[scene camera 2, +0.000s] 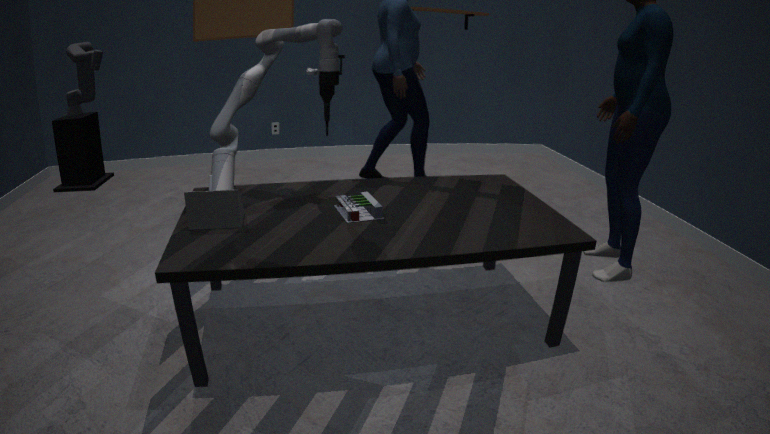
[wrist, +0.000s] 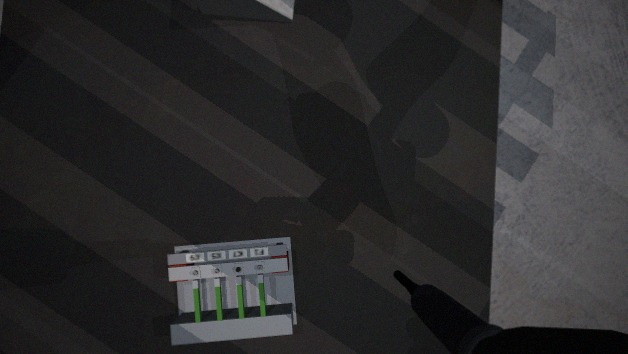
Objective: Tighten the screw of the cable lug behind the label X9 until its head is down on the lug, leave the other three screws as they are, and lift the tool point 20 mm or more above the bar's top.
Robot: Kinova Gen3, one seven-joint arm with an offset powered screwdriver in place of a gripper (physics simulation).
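Places are measured from the arm's base along level axes (x ahead, y left, z up), in centimetres.
Where they show: hand, tool point: (scene camera 2: 327, 136) (wrist: 397, 273); arm's base, link origin: (scene camera 2: 221, 200).
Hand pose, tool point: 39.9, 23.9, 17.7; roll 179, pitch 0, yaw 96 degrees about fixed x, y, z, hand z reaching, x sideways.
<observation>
Things, the pixels of their centre, and the offset from my tool point, as dx, dy, dz. "*": a spot on its surface instead. Level surfaces: height alone.
- silver bar, surface spot: (wrist: 227, 269) * +8.1, -18.3, -22.0
- leftmost label, body centre: (wrist: 195, 257) +7.1, -23.3, -21.9
- dark table, surface height: dz -26.2
- pale block, surface spot: (wrist: 231, 330) * +16.7, -16.1, -21.4
My screwdriver (scene camera 2: 326, 132) (wrist: 397, 274) has no fingers. Its bit points down, high above the table, with no screw visible on it. In the wrist view the tip shows right of the terminal unit (scene camera 2: 372, 217) (wrist: 285, 295). The silver bar (wrist: 227, 269) carries four screw places in a row behind four upside-down labels. The leftmost label (wrist: 195, 257) seems to read X9, but it is blurred. The screw place behind it (wrist: 195, 272) looks grey; the third from the left (wrist: 238, 269) looks dark. Screw head heights cannot be told. Green cables (wrist: 219, 303) run from the bar.
The unit stands on the dark table (scene camera 2: 458, 231) (wrist: 150, 165). A grey panel (scene camera 2: 214, 210) stands by the arm's base. A pale block (wrist: 231, 330) holds the cables' far ends. Two people (scene camera 2: 399, 37) (scene camera 2: 641, 107) stand beyond and right of the table.
</observation>
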